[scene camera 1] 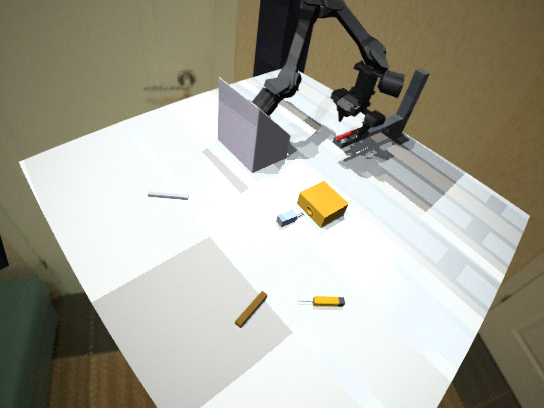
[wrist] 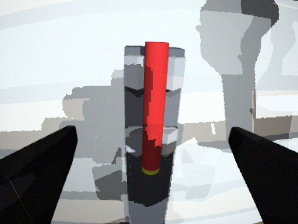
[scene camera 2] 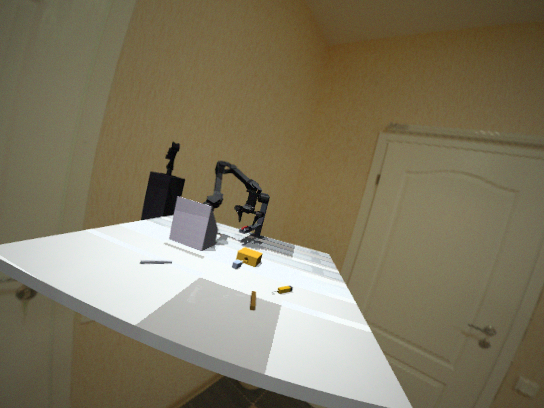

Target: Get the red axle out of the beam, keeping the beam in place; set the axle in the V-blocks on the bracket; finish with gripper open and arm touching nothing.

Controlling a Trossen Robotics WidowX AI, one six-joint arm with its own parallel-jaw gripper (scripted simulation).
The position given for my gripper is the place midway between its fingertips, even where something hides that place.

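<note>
My gripper (scene camera 1: 349, 129), which the wrist view also shows (wrist: 156, 134), is open and holds nothing. There is a yellow beam (scene camera 1: 321, 203) too, though in the wrist view the beam is out of frame. I can see a red axle (wrist: 156, 64) as well.
</note>
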